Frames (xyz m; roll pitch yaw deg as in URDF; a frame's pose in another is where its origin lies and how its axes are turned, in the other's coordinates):
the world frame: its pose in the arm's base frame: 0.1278 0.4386 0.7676 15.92 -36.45 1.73
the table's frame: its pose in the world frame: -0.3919 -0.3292 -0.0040 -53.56 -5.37 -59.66
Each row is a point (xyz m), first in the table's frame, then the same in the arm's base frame.
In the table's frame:
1: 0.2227 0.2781 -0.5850
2: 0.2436 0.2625 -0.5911
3: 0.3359 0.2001 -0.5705
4: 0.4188 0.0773 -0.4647
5: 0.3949 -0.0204 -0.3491
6: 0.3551 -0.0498 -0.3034
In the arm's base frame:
1: 0.1615 -0.1026 -0.1252
2: 0.1583 -0.1291 -0.1235
3: 0.1555 -0.2300 -0.0721
4: 0.1063 -0.3279 0.0734
5: 0.0245 -0.3218 0.2028
6: -0.0158 -0.2896 0.2462

